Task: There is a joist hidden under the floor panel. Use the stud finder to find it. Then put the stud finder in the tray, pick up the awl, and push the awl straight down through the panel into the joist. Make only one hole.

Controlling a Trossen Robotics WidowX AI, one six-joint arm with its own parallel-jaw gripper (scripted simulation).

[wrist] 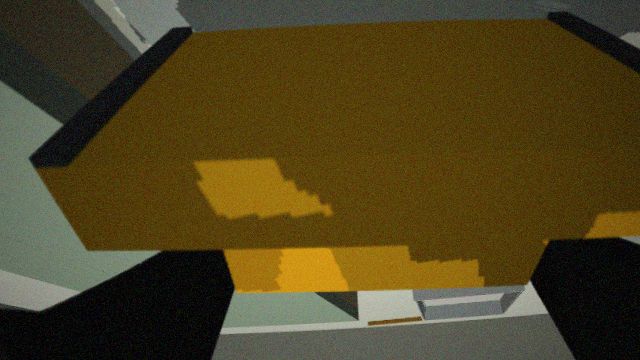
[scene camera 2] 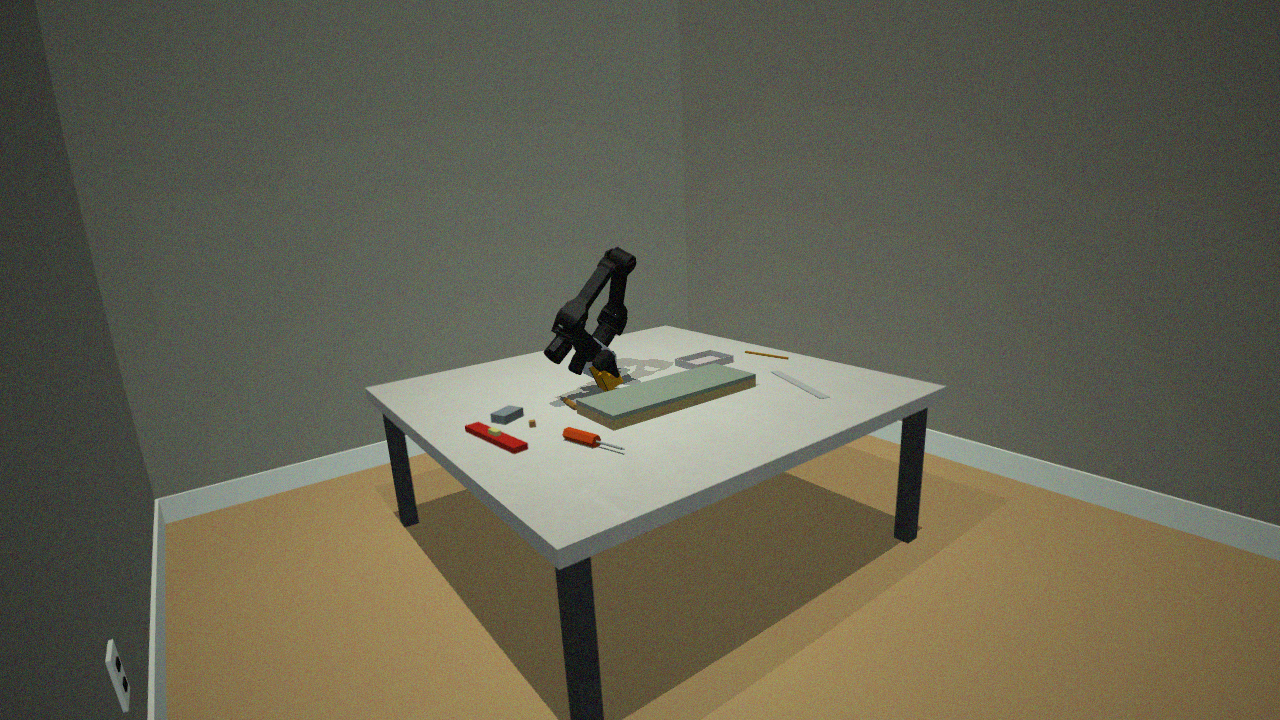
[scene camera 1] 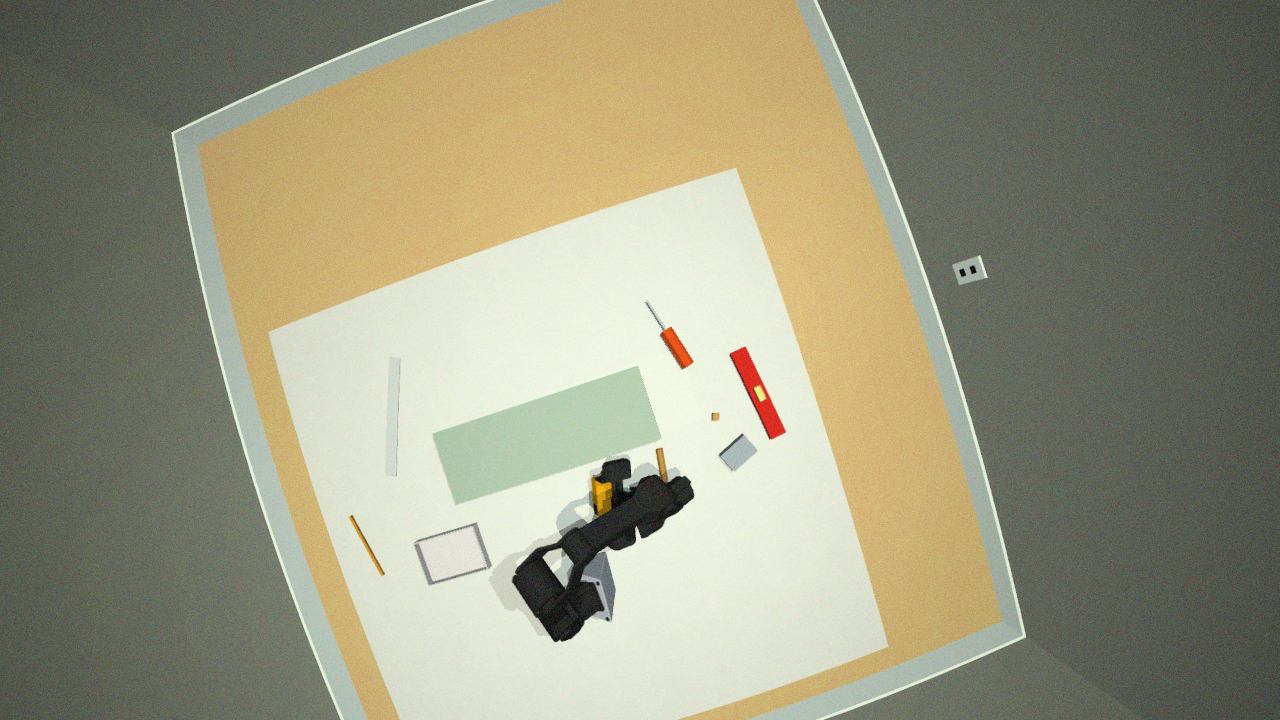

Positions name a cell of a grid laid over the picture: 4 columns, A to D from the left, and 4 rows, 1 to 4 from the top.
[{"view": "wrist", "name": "gripper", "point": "C3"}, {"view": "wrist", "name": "yellow stud finder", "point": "C2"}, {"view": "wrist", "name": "grey tray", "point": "C4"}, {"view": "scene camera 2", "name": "gripper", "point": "B3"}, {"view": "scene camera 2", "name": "red level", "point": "B3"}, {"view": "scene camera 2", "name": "grey tray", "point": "C3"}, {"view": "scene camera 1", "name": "gripper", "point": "B3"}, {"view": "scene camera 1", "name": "red level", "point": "C3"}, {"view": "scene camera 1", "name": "grey block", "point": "C3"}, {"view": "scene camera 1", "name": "ruler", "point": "B3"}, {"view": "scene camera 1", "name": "grey tray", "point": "B4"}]
